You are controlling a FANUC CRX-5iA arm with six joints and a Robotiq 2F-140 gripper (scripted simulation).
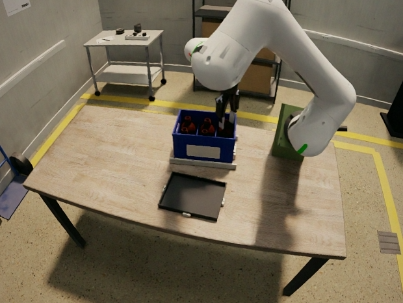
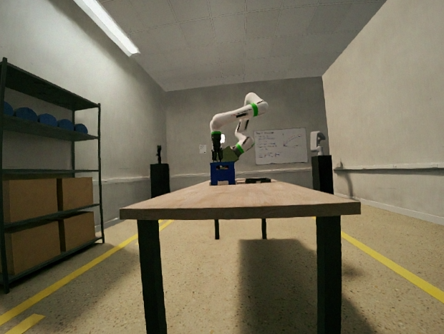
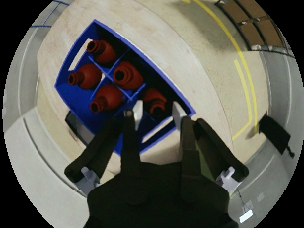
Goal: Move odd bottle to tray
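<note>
My hand is 90 mm short of the bottle, 10 mm to the right of it and 80 mm above it. Also, from my hand: dark tray (90 mm ahead, 330 mm to the left, 160 mm below); then blue crate (90 mm ahead, 50 mm to the left, 90 mm below).
</note>
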